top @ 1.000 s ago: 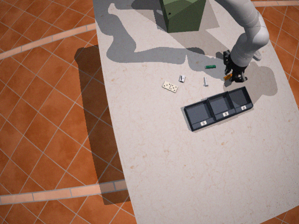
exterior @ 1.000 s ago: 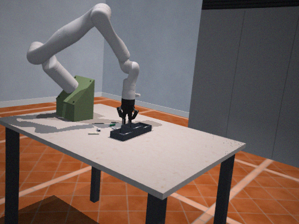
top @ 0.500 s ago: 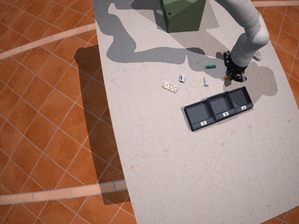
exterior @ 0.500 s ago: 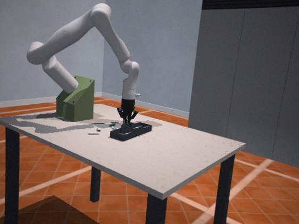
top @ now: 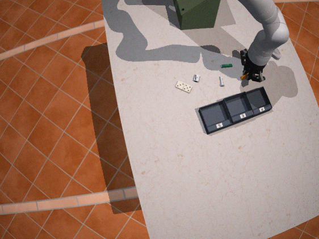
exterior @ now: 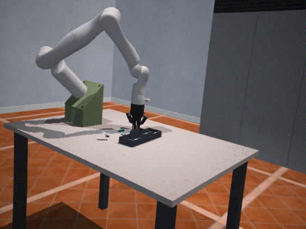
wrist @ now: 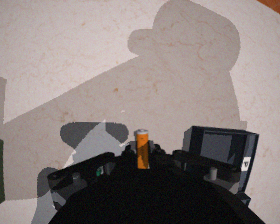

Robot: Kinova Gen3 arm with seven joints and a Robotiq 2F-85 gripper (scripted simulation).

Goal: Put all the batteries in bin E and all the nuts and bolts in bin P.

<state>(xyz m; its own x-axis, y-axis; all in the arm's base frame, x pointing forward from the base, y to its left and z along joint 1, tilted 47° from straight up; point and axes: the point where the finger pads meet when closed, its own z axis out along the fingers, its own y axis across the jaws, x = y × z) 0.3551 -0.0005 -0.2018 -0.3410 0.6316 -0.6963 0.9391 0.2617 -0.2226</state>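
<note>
Now: hand 12 cm short of the bin tray and 7 cm to the left of it. From my hand the other things lie so: green battery 5 cm behind, 7 cm to the right, 2 cm below; then bolt 2 cm ahead, 10 cm to the right, 2 cm below; then orange battery 2 cm below.
</note>
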